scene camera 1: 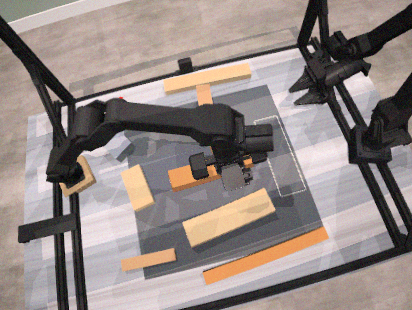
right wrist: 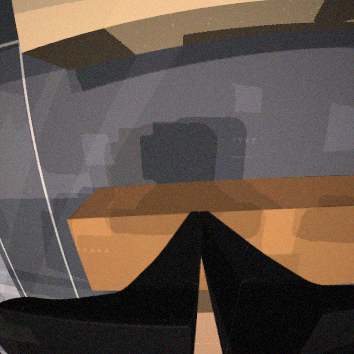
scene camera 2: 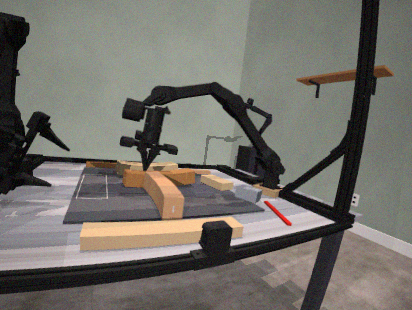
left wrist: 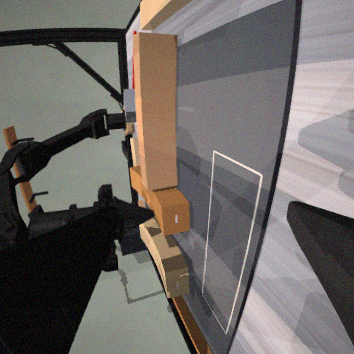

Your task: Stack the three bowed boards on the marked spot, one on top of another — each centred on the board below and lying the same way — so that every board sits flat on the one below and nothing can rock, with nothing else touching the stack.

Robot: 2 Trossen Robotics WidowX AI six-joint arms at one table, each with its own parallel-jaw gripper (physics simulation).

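Places are measured from the left arm's base along level axes (x ahead, y left, z up), in centimetres.
Pixels of known places: left gripper, fingertip midpoint: [scene camera 1: 291, 98] [scene camera 2: 60, 168] [left wrist: 202, 212]; right gripper, fingertip midpoint: [right wrist: 198, 219] [scene camera 2: 144, 170] [left wrist: 153, 213]; left arm's base, link origin: [scene camera 1: 373, 142]; right arm's base, link origin: [scene camera 1: 73, 175] [scene camera 2: 269, 186] [left wrist: 124, 120].
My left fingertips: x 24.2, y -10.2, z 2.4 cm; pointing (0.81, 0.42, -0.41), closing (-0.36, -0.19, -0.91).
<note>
Ahead of a thing's pixels: the offset from my left fingertips to its top centre. Level surfaces: height alone.
An orange bowed board {dy +23.1, dx +20.8, dz -1.9 cm} [scene camera 1: 182, 180] [scene camera 2: 132, 178] [left wrist: 170, 212] [right wrist: 100, 250] lies mid-mat. A salmon bowed board {dy +7.6, dx +23.0, dz -2.2 cm} [scene camera 1: 205, 95] [scene camera 2: 167, 195] [left wrist: 157, 110] runs crosswise, its end by the orange board; contact is hidden. A pale bowed board {dy +35.9, dx +14.1, dz -2.5 cm} [scene camera 1: 230, 217] [left wrist: 172, 265] [right wrist: 75, 20] lies on the orange one's other side. All lie outside the white outline [scene camera 1: 291, 153] [scene camera 2: 107, 187] [left wrist: 214, 151] [right wrist: 38, 159]. My right gripper [scene camera 2: 146, 169] [right wrist: 198, 219] is shut and empty, tips down by the orange board; contact is unclear. My left gripper [scene camera 1: 293, 97] [scene camera 2: 59, 167] is open and empty, off the mat.
A long pale beam {dy -9.9, dx +27.2, dz -5.8 cm} [scene camera 1: 225, 75] [scene camera 2: 150, 236] lies beyond the mat {dz -7.6 cm} [scene camera 1: 160, 232] in scene camera 1. An orange strip {dy +44.2, dx +3.5, dz -5.3 cm} [scene camera 1: 270, 254] and a small strip {dy +49.9, dx +34.0, dz -6.0 cm} [scene camera 1: 149, 260] lie in front. A short pale block {dy +31.0, dx +41.5, dz -4.8 cm} [scene camera 1: 137, 187], a grey block {dy +18.8, dx +50.8, dz -3.7 cm} [scene camera 2: 248, 192] and a red stick {dy +8.6, dx +56.6, dz -7.6 cm} [scene camera 2: 277, 213] lie nearer the right arm's base.
</note>
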